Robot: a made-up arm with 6 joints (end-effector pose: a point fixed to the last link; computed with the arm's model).
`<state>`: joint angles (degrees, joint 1 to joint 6).
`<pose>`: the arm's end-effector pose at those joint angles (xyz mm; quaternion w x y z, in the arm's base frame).
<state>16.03 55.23 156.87 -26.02 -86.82 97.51</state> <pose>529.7 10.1 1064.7 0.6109 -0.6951 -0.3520 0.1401</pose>
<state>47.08 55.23 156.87 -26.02 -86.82 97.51</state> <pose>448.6 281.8 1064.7 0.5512 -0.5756 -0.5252 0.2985</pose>
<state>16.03 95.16 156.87 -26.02 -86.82 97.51</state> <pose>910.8 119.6 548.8 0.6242 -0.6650 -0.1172 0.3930</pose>
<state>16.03 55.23 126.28 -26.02 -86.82 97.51</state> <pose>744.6 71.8 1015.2 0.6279 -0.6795 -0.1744 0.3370</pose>
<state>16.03 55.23 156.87 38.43 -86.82 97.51</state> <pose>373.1 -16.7 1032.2 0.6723 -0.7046 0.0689 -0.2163</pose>
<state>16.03 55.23 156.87 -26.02 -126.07 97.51</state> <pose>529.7 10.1 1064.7 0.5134 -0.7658 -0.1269 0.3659</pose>
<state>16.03 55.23 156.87 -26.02 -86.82 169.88</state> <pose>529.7 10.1 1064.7 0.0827 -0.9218 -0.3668 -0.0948</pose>
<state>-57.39 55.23 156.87 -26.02 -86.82 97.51</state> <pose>160.8 -504.8 1064.7 0.5735 -0.7677 0.1333 -0.2529</pose>
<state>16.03 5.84 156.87 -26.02 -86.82 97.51</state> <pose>-228.5 -207.8 1172.8 0.4939 -0.6173 -0.5813 -0.1925</pose>
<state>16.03 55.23 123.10 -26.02 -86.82 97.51</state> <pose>764.8 77.6 1003.4 0.6271 -0.6751 -0.1551 0.3563</pose>
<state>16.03 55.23 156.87 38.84 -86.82 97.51</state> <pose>372.2 -16.3 1032.1 0.6720 -0.7039 0.0717 -0.2185</pose>
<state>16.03 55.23 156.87 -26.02 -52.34 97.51</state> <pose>529.7 10.1 1064.7 0.6383 -0.5659 -0.5168 -0.0727</pose>
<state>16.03 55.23 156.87 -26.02 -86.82 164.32</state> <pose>529.7 10.1 1064.7 0.1273 -0.9167 -0.3710 -0.0769</pose>
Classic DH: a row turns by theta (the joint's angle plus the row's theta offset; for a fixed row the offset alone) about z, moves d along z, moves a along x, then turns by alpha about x. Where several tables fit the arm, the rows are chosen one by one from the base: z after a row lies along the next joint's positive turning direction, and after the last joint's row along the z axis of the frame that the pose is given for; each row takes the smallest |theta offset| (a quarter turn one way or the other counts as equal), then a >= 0, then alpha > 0; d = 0 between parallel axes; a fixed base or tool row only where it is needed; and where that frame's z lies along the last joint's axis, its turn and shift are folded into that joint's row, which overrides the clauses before.
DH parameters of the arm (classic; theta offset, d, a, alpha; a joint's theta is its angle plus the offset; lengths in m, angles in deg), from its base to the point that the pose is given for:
joint 1: 0 0.261 0 -90
joint 2: -90 0 0.649 180
joint 3: 0 0 0 -90
joint 4: 0 -0.429 0 90
joint 5: 0 0.152 0 -90
joint 6: 90 0 0 90
tool (fixed): -90 0 0 0

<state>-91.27 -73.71 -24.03 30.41 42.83 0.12</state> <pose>-122.1 406.8 819.9 0.4546 -0.6819 -0.2998 -0.4883</pose>
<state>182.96 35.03 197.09 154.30 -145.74 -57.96</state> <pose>62.9 -133.9 861.9 0.3658 0.2128 0.8784 -0.2222</pose>
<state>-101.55 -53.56 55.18 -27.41 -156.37 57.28</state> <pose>-13.3 608.7 1075.2 0.7090 -0.1564 0.6038 -0.3290</pose>
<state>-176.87 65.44 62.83 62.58 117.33 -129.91</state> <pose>-1027.3 13.9 646.0 0.8537 0.1111 -0.3046 -0.4074</pose>
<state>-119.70 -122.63 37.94 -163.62 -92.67 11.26</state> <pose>590.9 741.5 94.2 0.7069 -0.4368 0.4392 0.3416</pose>
